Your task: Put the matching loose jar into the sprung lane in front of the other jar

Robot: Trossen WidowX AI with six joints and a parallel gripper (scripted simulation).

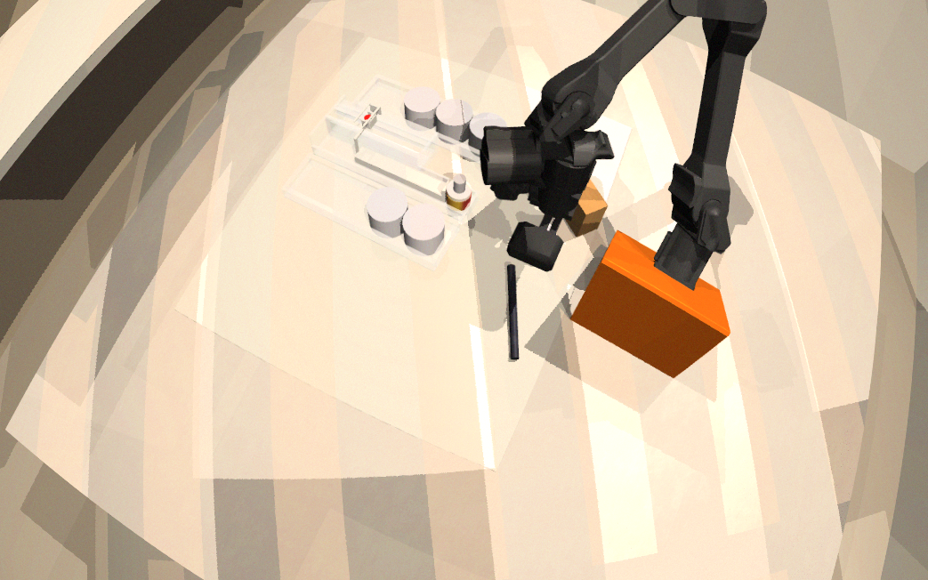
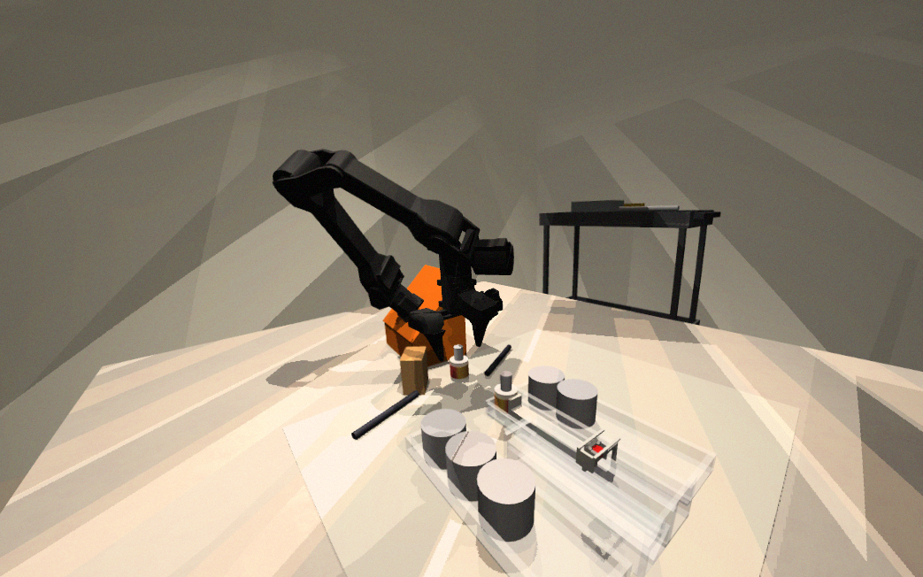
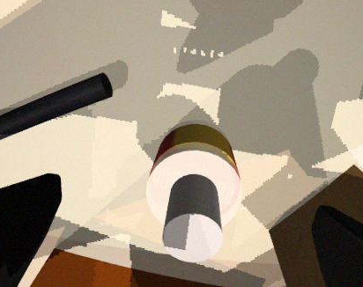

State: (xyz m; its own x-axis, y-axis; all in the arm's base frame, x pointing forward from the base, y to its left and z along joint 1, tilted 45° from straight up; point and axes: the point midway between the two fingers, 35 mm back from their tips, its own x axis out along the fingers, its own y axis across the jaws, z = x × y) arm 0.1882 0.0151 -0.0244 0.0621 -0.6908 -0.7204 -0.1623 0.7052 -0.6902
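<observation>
My gripper tip is 2 cm past the tan block, 9 cm to the left of it and 2 cm above it. Round my gripper tip: clear sprung lane: 29 cm ahead, 1 cm to the right, 4 cm below; red mark: 33 cm ahead, 2 cm to the right, 2 cm above.
</observation>
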